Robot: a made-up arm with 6 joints.
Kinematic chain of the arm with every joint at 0, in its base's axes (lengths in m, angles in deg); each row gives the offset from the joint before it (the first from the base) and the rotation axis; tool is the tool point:
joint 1: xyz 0 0 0.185 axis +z
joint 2: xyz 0 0.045 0 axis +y
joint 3: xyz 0 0 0.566 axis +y
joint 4: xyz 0 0 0.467 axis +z
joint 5: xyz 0 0 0 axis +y
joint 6: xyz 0 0 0.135 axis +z
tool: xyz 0 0 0
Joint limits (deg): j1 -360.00..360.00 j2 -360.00..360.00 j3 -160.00..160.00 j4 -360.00..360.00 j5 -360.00..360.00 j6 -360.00..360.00
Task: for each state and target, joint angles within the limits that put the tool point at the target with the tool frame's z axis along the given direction. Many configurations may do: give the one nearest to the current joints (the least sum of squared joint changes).
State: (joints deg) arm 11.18 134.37 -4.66 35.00 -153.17 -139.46
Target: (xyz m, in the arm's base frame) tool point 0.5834 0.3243 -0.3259 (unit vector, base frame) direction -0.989 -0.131 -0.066
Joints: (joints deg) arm 22.25 144.61 -49.62 59.43 -197.11 -139.46
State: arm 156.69 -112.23 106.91 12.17 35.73 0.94
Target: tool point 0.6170 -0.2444 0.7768 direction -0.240 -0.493 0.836
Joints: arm 168.52 -87.55 74.39 58.62 38.46 0.94
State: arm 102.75 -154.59 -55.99 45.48 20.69 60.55
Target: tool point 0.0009 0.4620 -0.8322 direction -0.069 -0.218 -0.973
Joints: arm 83.56 -198.44 -23.24 3.10 54.70 60.55
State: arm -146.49 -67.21 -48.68 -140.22 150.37 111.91
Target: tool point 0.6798 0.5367 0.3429 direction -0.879 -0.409 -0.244
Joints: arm -140.86 -68.41 -23.73 -139.57 158.50 111.91
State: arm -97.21 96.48 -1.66 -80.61 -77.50 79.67
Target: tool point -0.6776 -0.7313 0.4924 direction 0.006 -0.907 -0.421
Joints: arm -140.92 84.78 -36.83 -134.37 -82.00 79.67
